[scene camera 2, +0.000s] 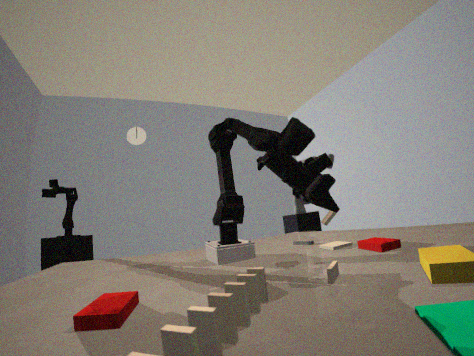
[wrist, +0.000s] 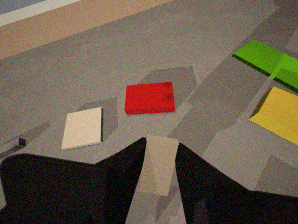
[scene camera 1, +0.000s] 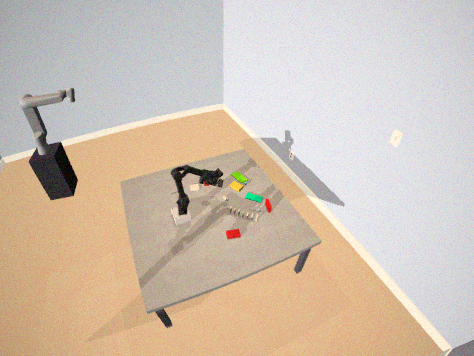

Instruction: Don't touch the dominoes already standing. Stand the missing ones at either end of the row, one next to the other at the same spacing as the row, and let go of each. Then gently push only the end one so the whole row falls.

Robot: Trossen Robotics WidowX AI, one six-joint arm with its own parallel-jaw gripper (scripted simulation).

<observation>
In view: my gripper [scene camera 2: 335,210], a red block [wrist: 155,97] and a red block [scene camera 2: 109,311].
My gripper also shows in the wrist view [wrist: 160,145].
</observation>
